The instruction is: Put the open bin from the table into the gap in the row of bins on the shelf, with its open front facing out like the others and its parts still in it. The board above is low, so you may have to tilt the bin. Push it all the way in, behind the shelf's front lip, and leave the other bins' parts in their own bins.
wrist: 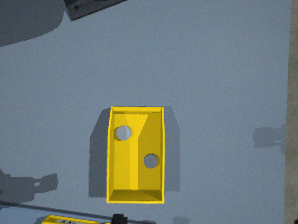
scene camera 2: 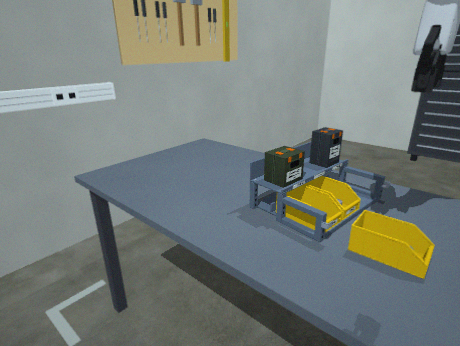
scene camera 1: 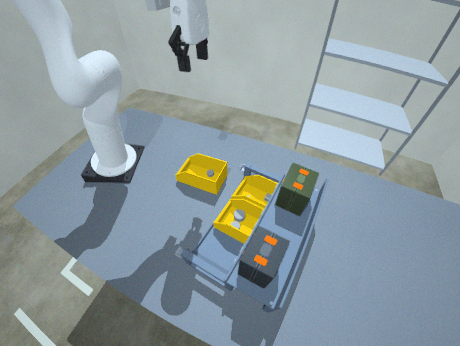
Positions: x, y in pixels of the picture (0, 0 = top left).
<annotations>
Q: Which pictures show the yellow open bin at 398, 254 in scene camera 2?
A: The wrist view, scene camera 2 and scene camera 1: all of them.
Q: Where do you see a yellow open bin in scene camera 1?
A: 196, 166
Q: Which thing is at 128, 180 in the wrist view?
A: A yellow open bin.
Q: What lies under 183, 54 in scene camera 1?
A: My gripper.
</annotations>
